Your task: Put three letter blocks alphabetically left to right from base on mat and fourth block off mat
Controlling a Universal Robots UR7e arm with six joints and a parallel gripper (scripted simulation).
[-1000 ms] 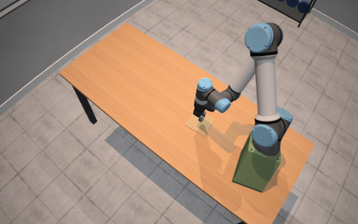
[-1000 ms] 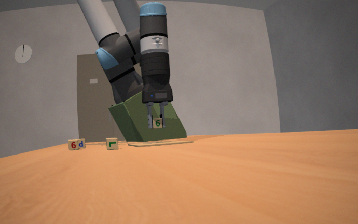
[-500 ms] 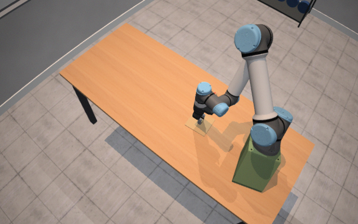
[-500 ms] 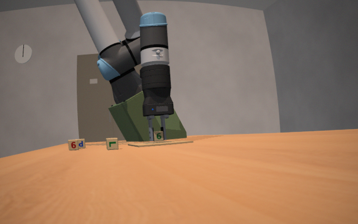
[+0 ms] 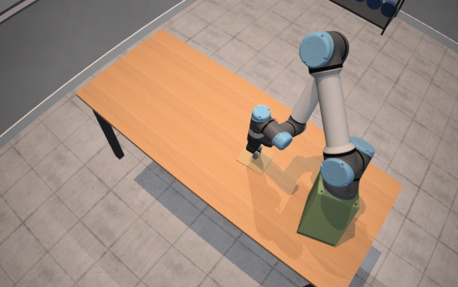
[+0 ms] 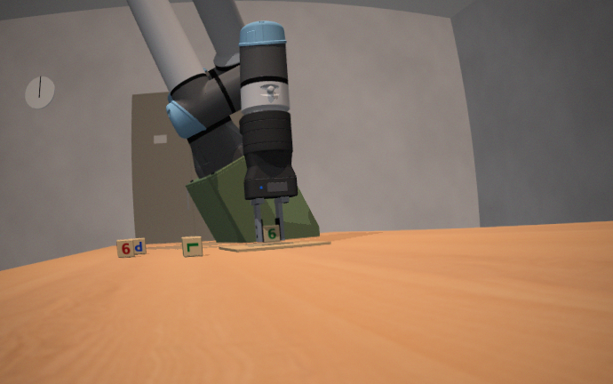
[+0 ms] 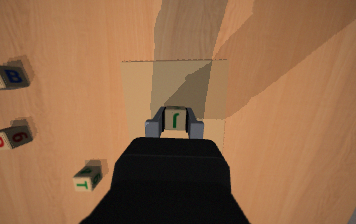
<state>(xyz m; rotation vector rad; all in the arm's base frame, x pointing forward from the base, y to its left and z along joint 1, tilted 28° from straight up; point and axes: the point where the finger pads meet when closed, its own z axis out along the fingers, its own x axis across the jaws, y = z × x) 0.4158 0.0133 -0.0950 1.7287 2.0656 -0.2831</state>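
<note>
My hand is 2 cm above the thin tan mat. Also, from my hand: red D block 22 cm to the right, 7 cm ahead, 1 cm below; blue-marked block 22 cm to the right, 1 cm below, 1 cm behind.
</note>
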